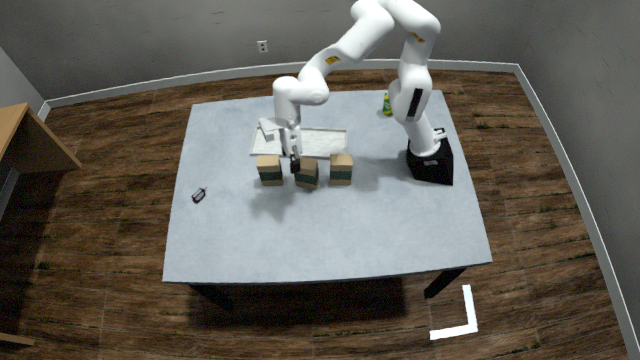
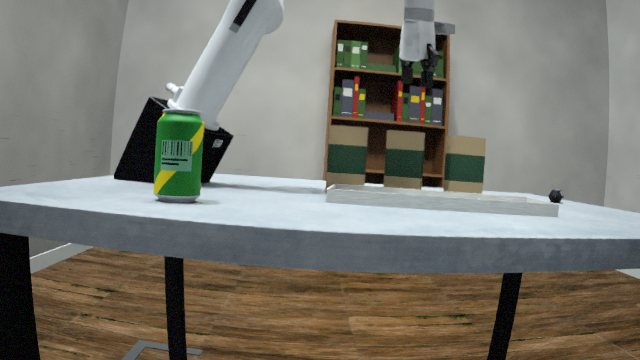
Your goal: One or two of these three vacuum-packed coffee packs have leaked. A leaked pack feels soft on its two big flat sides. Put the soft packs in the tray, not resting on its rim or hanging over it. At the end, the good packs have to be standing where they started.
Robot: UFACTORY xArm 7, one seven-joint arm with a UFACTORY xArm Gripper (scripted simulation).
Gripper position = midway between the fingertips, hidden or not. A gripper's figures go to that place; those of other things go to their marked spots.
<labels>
My gripper [image 1: 290,163] is 113 cm from the lens. A flat tray [image 1: 322,142] is 151 cm from the lens.
</labels>
